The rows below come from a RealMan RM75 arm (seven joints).
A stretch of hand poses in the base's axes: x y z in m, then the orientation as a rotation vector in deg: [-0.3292 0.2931 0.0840 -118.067 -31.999 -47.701]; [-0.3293 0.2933 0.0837 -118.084 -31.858 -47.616]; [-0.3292 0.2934 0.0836 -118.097 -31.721 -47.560]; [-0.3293 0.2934 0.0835 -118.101 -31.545 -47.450]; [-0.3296 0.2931 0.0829 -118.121 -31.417 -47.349]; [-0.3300 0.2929 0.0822 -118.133 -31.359 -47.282]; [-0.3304 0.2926 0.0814 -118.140 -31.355 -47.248]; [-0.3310 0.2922 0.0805 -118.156 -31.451 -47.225]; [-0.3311 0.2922 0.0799 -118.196 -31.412 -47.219]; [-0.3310 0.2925 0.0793 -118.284 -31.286 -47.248]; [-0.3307 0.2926 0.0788 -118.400 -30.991 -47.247]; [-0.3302 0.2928 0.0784 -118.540 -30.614 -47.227]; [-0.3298 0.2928 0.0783 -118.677 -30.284 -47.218]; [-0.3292 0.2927 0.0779 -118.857 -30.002 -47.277]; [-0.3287 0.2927 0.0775 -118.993 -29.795 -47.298]
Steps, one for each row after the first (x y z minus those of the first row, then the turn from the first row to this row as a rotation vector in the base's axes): [-0.0001 0.0002 -0.0003 0.047 0.114 -0.055]; [0.0000 0.0003 -0.0004 0.094 0.206 -0.118]; [-0.0001 0.0003 -0.0005 0.167 0.349 -0.178]; [-0.0004 0.0000 -0.0011 0.206 0.471 -0.220]; [-0.0008 -0.0002 -0.0018 0.222 0.541 -0.231]; [-0.0012 -0.0005 -0.0026 0.219 0.567 -0.222]; [-0.0018 -0.0009 -0.0035 0.167 0.550 -0.162]; [-0.0019 -0.0009 -0.0041 0.148 0.574 -0.198]; [-0.0018 -0.0006 -0.0047 0.121 0.609 -0.320]; [-0.0015 -0.0005 -0.0052 0.140 0.732 -0.541]; [-0.0010 -0.0003 -0.0056 0.171 0.900 -0.812]; [-0.0006 -0.0003 -0.0057 0.185 1.043 -1.059]; [0.0000 -0.0004 -0.0061 0.139 1.124 -1.322]; [0.0005 -0.0004 -0.0065 0.102 1.200 -1.508]
